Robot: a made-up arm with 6 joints. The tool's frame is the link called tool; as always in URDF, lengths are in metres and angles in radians. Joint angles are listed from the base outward.
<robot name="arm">
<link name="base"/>
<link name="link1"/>
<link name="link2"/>
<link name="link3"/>
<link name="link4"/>
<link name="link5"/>
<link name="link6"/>
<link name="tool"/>
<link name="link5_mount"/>
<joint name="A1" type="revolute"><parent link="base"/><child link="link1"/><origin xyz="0.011 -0.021 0.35"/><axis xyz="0 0 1"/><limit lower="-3.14" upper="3.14"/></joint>
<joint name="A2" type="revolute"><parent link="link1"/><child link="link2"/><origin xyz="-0.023 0.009 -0.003" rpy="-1.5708 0 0"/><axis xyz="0 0 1"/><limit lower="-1.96" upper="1.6"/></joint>
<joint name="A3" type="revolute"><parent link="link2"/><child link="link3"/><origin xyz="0.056 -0.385 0.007"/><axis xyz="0 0 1"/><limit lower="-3.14" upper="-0.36"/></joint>
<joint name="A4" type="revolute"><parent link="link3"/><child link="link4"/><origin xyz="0.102 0.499 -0.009" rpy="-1.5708 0 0"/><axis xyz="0 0 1"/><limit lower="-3.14" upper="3.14"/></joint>
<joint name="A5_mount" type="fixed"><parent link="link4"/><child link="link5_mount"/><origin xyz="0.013 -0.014 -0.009"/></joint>
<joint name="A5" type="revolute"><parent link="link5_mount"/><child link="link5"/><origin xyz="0.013 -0.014 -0.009" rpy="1.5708 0 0"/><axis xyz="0 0 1"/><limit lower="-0.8" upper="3.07"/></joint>
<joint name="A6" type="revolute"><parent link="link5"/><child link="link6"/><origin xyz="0.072 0.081 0.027" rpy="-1.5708 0 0"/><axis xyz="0 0 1"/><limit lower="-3.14" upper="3.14"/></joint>
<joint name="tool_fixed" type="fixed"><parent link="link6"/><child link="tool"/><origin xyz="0.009 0.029 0.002" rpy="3.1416 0 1.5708"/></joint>
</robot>
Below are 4 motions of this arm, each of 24 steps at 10 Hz.
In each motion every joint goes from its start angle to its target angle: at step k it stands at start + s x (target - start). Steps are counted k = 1, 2, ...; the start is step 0. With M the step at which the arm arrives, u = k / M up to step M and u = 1 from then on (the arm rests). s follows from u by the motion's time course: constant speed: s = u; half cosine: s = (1 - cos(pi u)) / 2; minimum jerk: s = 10 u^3 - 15 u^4 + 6 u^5.
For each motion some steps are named. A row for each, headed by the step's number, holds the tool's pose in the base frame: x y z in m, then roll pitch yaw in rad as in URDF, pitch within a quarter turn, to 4 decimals.
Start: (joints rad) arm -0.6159 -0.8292 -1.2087 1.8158 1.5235 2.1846
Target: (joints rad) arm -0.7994 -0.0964 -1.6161 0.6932 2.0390 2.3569
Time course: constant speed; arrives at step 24
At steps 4, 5, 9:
4: 0.1906 -0.0792 1.0413 -1.6093 -0.2273 2.5624
5: 0.2040 -0.0862 1.0390 -1.5572 -0.2504 2.5438
9: 0.2562 -0.1178 1.0241 -1.3432 -0.3464 2.4586

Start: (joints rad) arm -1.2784 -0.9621 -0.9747 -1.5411 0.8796 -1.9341
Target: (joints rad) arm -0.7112 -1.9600 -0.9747 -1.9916 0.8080 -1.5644
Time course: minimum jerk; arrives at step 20
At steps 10, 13, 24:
10: 0.0162 0.0128 0.9277 -2.2708 -0.3728 -0.2847
13: -0.0931 0.1232 0.9077 -2.5759 -0.5700 -0.0198
24: -0.2099 0.1873 0.8571 -2.8977 -0.7085 0.2751

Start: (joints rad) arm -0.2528 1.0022 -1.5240 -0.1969 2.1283 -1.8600
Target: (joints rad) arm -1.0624 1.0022 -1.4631 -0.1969 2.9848 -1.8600
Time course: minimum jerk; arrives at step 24
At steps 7, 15, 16, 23, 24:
7: 0.5622 -0.1763 0.0635 2.3417 1.3068 2.1023
15: 0.4083 -0.3758 0.1124 2.9444 0.8488 2.1403
16: 0.3877 -0.3940 0.1186 2.9718 0.7921 2.1024
23: 0.3187 -0.4467 0.1390 3.0445 0.6093 1.9643
24: 0.3184 -0.4469 0.1390 3.0447 0.6087 1.9638

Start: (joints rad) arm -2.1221 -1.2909 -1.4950 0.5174 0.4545 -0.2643
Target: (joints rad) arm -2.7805 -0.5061 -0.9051 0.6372 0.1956 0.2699
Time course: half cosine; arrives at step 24
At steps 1, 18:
1: 0.1842 0.2620 1.1266 2.3550 -0.0085 2.8902
18: -0.3291 -0.1670 0.8983 1.3557 0.8070 2.0081

